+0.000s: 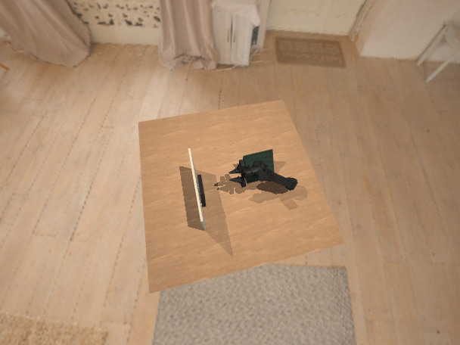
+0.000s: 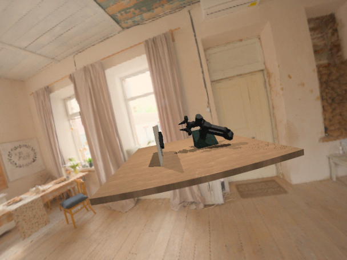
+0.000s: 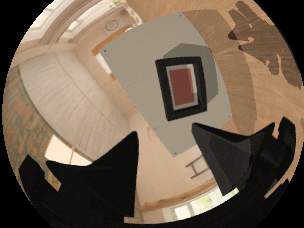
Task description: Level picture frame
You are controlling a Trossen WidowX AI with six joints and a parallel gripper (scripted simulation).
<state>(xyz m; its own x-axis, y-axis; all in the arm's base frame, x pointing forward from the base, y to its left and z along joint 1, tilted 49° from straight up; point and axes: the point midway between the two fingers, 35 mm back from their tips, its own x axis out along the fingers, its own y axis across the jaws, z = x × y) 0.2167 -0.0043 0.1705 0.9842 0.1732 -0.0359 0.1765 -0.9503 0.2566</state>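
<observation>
Now: the picture frame 19 cm ahead of my gripper tip, 9 cm below it and 4 cm to the left of it. Also, from my gripper tip: wall panel (20 cm ahead, 10 cm below, 4 cm to the left).
</observation>
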